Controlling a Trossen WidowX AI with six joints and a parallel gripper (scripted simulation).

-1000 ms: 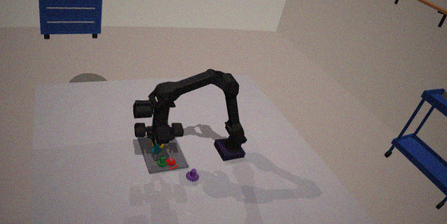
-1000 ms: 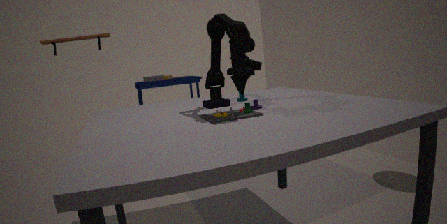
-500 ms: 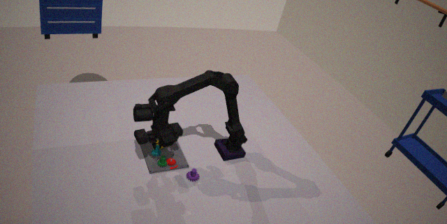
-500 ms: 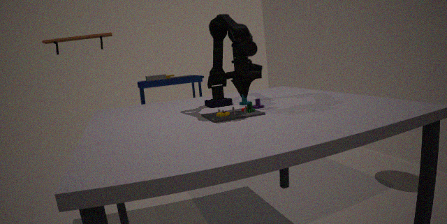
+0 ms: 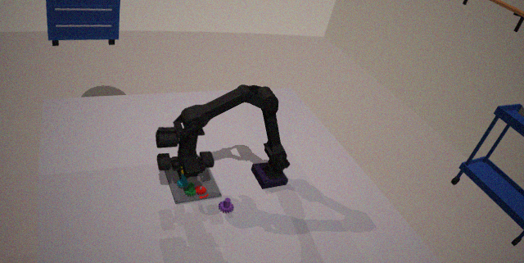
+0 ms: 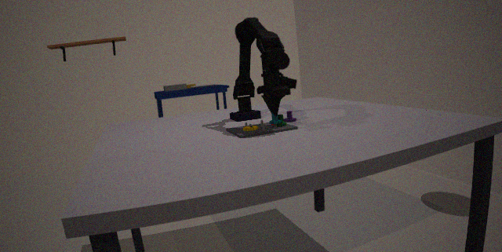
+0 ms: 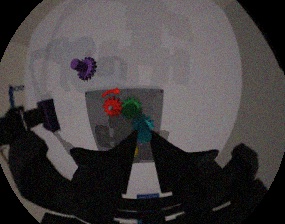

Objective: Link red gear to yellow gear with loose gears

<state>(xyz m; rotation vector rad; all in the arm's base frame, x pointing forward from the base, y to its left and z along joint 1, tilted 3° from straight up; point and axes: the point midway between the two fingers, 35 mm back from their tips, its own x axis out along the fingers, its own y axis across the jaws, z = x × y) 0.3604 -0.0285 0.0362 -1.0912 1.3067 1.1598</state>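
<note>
Right now the green gear is 30 mm to the left of my gripper tip, 30 mm below it and 20 mm behind it. Also, from my gripper tip: yellow gear: 80 mm to the right, 40 mm below, 40 mm behind; then red gear: 60 mm behind, 40 mm below, 30 mm to the left; then teal gear: 10 mm below.
</note>
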